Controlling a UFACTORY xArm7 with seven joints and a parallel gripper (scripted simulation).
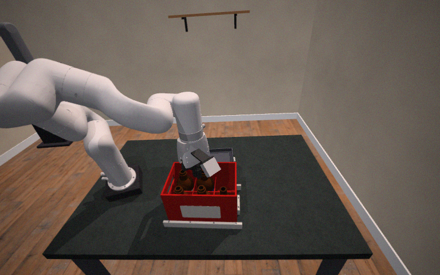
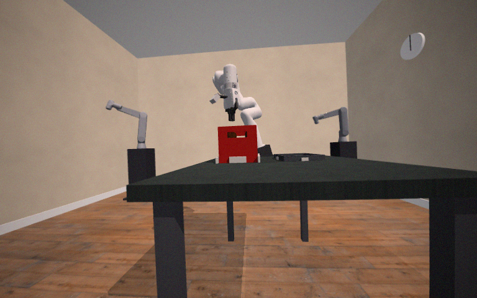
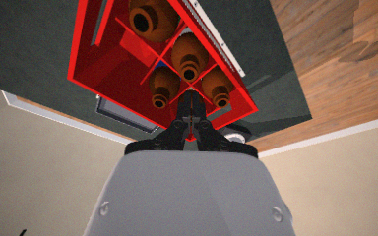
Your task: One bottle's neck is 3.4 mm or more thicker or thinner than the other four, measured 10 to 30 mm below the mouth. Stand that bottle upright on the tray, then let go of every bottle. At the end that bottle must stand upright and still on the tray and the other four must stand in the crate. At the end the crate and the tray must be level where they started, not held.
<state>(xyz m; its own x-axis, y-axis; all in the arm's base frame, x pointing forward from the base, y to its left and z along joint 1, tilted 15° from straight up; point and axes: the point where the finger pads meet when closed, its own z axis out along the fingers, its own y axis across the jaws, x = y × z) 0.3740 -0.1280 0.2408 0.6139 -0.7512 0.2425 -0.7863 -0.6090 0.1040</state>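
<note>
The crate lies 16 cm below my hand, 4 cm to the left of it and 1 cm ahead of it. The rest, counted from my hand: tray 34 cm to the left, 23 cm below, 4 cm ahead.
</note>
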